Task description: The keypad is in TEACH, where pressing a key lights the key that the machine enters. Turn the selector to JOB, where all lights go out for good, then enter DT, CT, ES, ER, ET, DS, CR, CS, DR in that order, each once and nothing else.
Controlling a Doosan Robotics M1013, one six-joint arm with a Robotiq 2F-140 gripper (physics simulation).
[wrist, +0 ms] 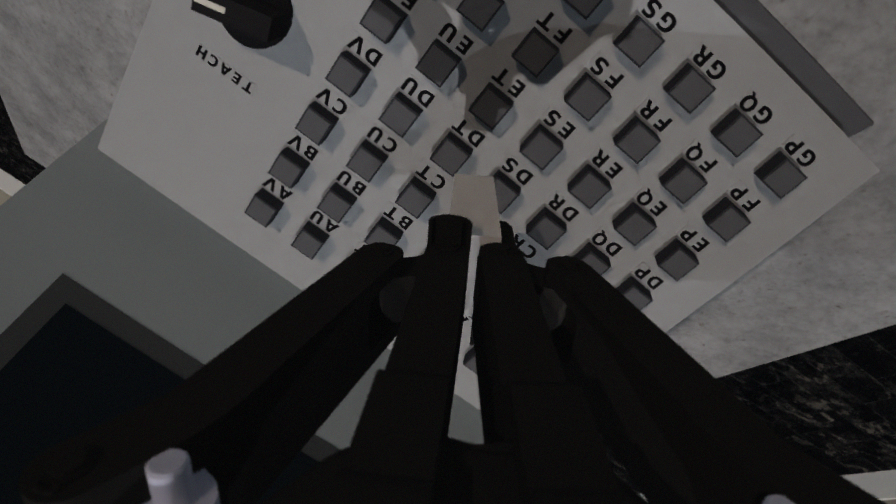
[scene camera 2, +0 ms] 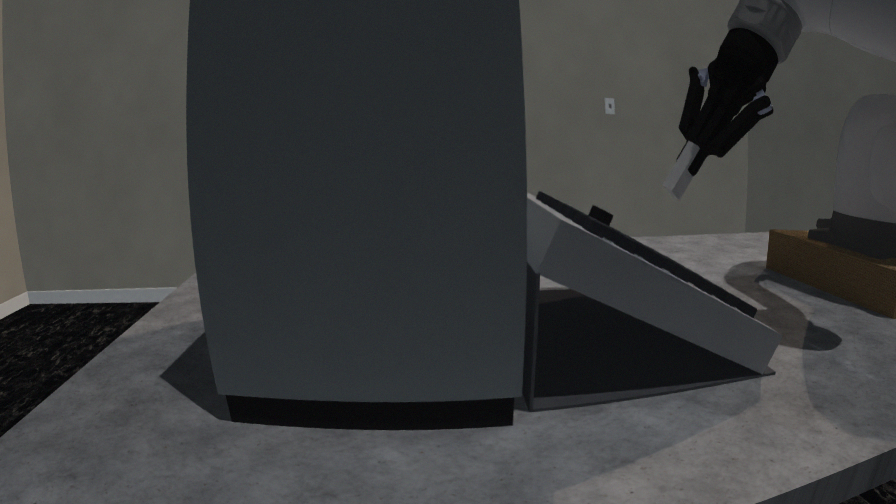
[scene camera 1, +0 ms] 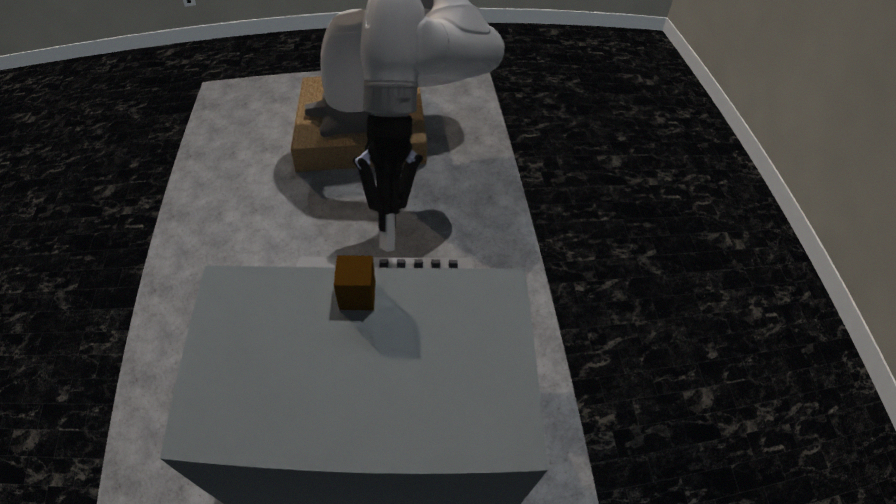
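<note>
The white sloped keypad panel (wrist: pixel 187 137) (scene camera 2: pixel 651 294) leans against a tall grey cabinet. Its dark square keys carry two-letter labels, and none is lit. In the wrist view I read DT (wrist: pixel 451 152), CT (wrist: pixel 415 195), ES (wrist: pixel 540 145), ET (wrist: pixel 490 105), ER (wrist: pixel 588 185) and DR (wrist: pixel 545 226). The key CS is hidden behind my fingers. The black selector knob (wrist: pixel 250 18) (scene camera 2: pixel 600 214) sits at the panel's upper corner beside the word TEACH (wrist: pixel 225 68). My gripper (wrist: pixel 476 200) (scene camera 2: pixel 679 175) (scene camera 1: pixel 387 238) is shut and empty. Its pale tip hangs clear above the panel, between CT and DS.
The grey cabinet (scene camera 1: pixel 350 376) (scene camera 2: pixel 357 200) bears a small brown block (scene camera 1: pixel 354 282) near its back edge. The arm's base stands on a wooden plinth (scene camera 1: pixel 313 150) (scene camera 2: pixel 827 269). All rest on a concrete platform (scene camera 1: pixel 206 188) surrounded by dark floor.
</note>
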